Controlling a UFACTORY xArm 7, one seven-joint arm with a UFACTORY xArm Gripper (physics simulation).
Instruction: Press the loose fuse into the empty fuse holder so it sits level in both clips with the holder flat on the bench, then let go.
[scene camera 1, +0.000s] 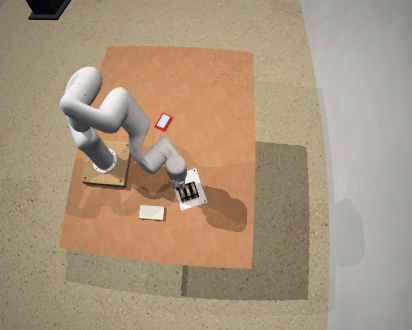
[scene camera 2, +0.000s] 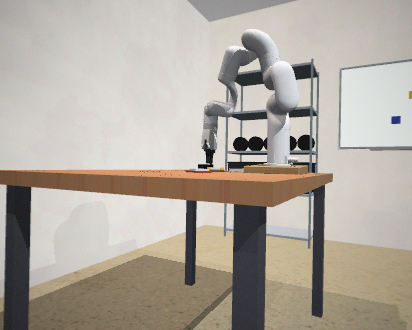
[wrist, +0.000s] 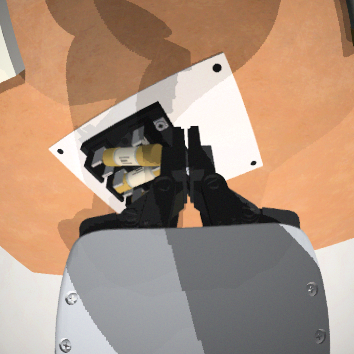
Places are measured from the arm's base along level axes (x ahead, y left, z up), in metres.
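Pixels of known places: gripper, fingertip midpoint: (scene camera 2: 209, 163) (wrist: 185, 143); arm's base, link origin: (scene camera 1: 105, 161) (scene camera 2: 278, 165).
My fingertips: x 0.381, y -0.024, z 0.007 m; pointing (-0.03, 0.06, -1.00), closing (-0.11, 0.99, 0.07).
Observation:
Ahead of a thing's pixels: the offset from my fingertips to its top centre. "pt": to the spot under its first point.
The black fuse holder (scene camera 1: 182, 199) (wrist: 120, 126) lies on a white plate {pt dx +0.077, dy +0.041, dz -0.038 m} (scene camera 1: 198, 178) (wrist: 235, 117). In the wrist view a yellow-ended fuse {dx +0.015, dy -0.038, dz +0.013 m} (wrist: 131, 155) lies askew at the holder's upper slot, its left end by a clip. Its right end is beside my left finger and off the upper right clip {dx +0.004, dy -0.032, dz -0.006 m} (wrist: 139, 136), which shows bare. A second fuse {dx +0.043, dy -0.031, dz -0.007 m} (wrist: 137, 180) lies in the slot below; my finger hides its right end. The lowest slot is mostly hidden. My gripper (scene camera 1: 179, 186) (scene camera 2: 209, 164) (wrist: 185, 143) is shut and empty, pointing down at the holder's right side.
A cream block {dx -0.098, dy -0.162, dz -0.025 m} (scene camera 1: 151, 212) (wrist: 9, 55) lies on the table near the plate. A red-edged flat item {dx -0.157, dy +0.296, dz -0.026 m} (scene camera 1: 163, 122) (scene camera 2: 199, 171) lies farther off. The arm stands on a wooden base (scene camera 1: 120, 172) (scene camera 2: 276, 170). A dark object {pt dx -0.112, dy +0.127, dz -0.033 m} (wrist: 348, 17) shows at the wrist view's top right.

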